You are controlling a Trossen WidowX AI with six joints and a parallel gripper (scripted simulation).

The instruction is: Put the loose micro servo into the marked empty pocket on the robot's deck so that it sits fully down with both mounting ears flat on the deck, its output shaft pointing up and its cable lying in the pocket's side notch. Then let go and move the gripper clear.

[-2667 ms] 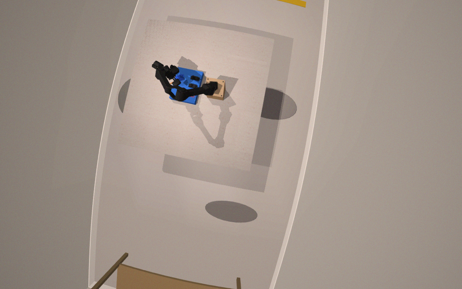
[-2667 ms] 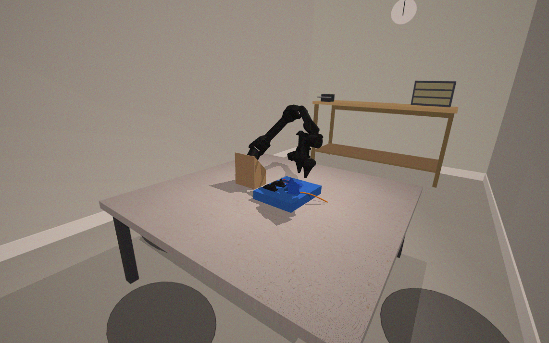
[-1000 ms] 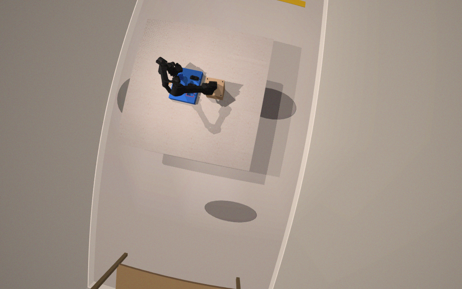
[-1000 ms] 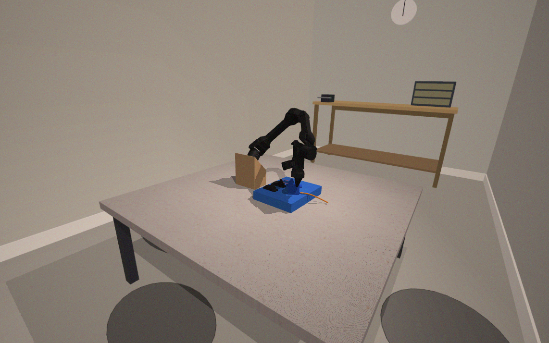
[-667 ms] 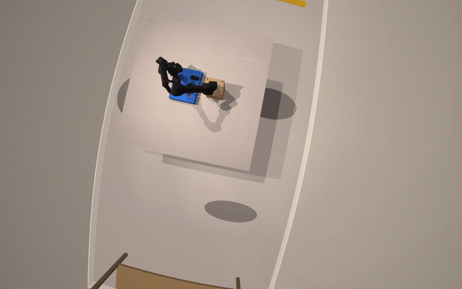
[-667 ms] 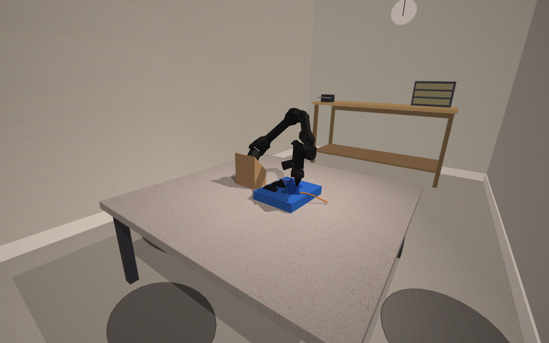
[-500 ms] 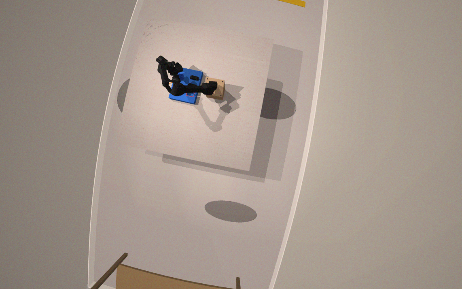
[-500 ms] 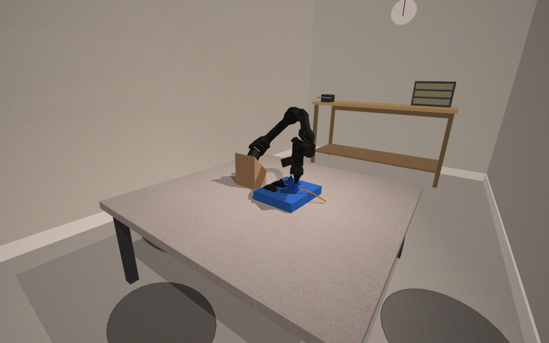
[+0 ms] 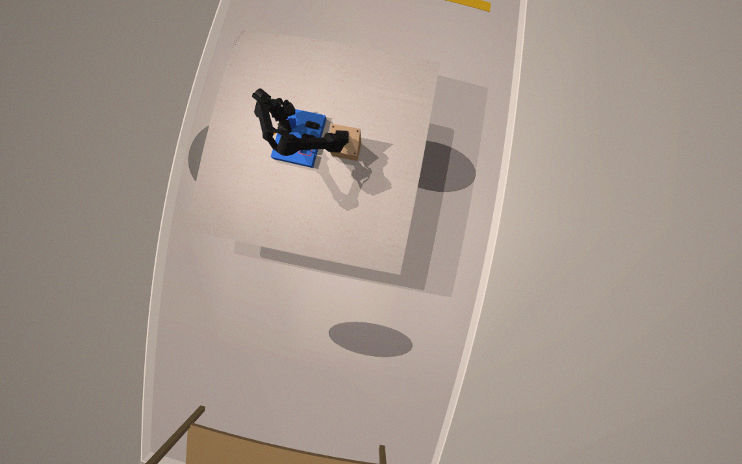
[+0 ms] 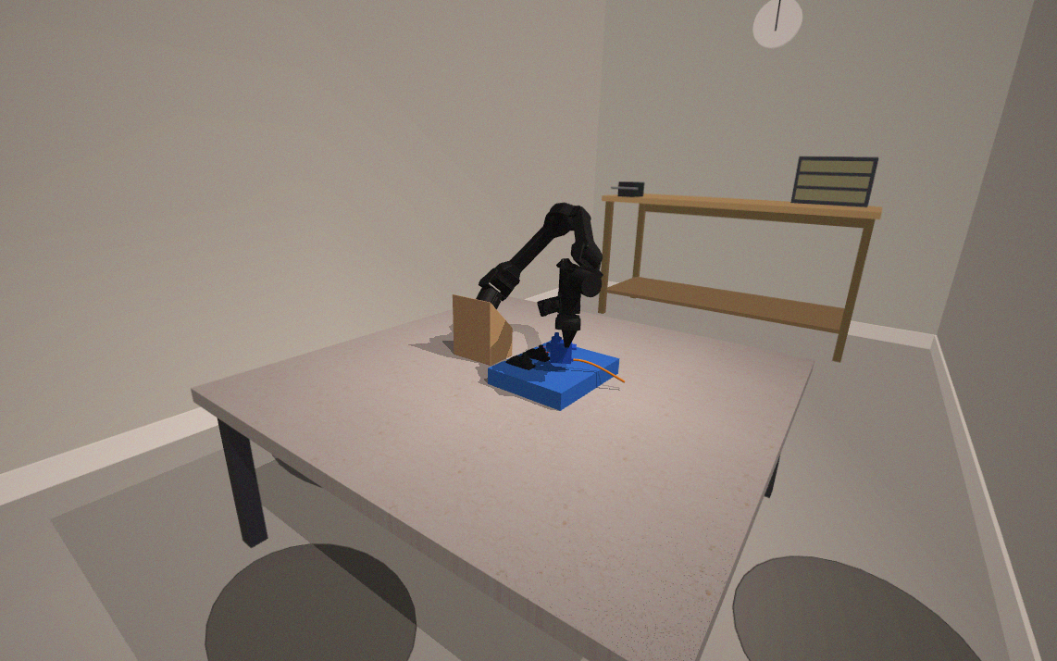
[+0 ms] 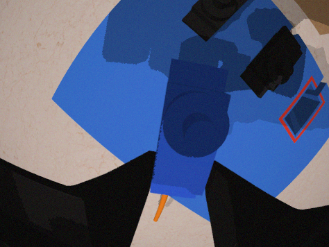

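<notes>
Now: gripper tip 1 cm past the blue deck, 3 cm to the right of it and 10 cm above it.
</notes>
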